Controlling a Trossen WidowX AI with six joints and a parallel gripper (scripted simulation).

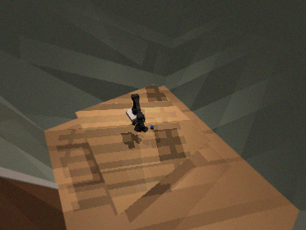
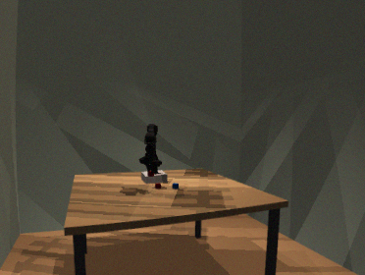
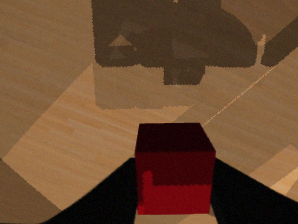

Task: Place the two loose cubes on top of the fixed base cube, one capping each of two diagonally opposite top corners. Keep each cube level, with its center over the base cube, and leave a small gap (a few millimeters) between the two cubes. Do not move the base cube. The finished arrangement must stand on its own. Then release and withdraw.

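Now: gripper tip 40 mm short of the blue base cube, 180 mm to the right of it and 100 mm above it.
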